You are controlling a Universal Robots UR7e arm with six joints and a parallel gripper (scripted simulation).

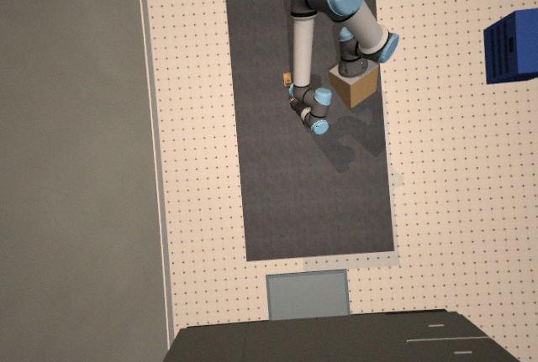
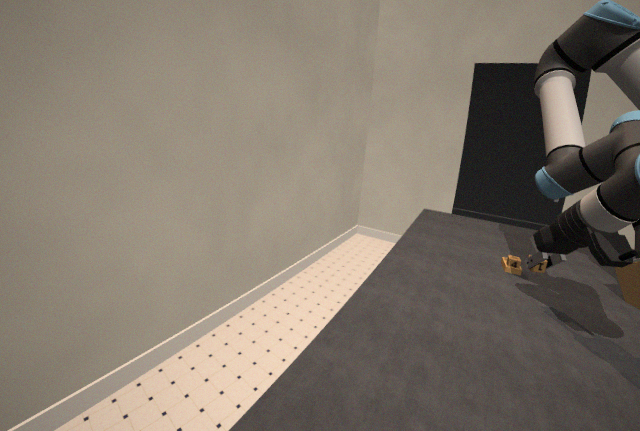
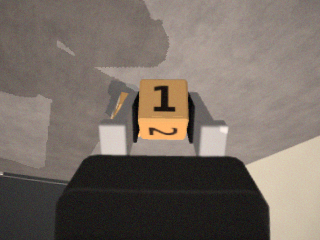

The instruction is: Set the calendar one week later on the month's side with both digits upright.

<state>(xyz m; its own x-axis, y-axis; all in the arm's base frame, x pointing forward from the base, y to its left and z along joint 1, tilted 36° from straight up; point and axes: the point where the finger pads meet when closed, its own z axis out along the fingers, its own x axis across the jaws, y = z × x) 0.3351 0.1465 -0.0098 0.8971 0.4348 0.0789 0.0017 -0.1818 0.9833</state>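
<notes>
My hand is 1 cm to the left of the number cube and 1 cm above it.
</notes>
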